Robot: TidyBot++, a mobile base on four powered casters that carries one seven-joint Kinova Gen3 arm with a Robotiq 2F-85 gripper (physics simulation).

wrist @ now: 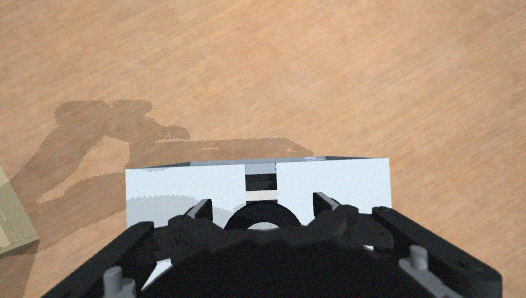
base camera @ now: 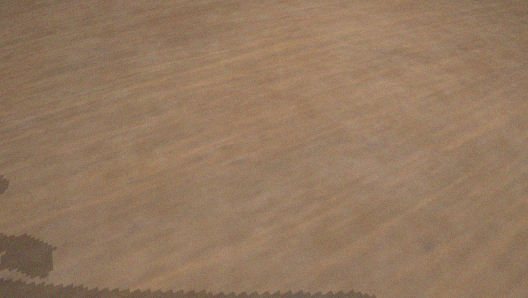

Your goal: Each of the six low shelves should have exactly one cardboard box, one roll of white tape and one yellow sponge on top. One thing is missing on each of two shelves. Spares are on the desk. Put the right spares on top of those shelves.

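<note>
My gripper (wrist: 263, 206) is open and empty in the wrist view, with its two black fingers apart above the robot's own white base. No cardboard box, tape roll or yellow sponge shows in either view. The desk does not show. Part of a pale beige piece of furniture (wrist: 15, 220) shows at the left edge of the wrist view; whether it is one of the low shelves I cannot tell.
Wooden floor (base camera: 280, 125) (wrist: 300, 75) shows in both views. The white base (wrist: 330, 185) lies below the gripper in the wrist view. Shadows of the arm fall on the floor at the left of the wrist view and at the lower left of the base view.
</note>
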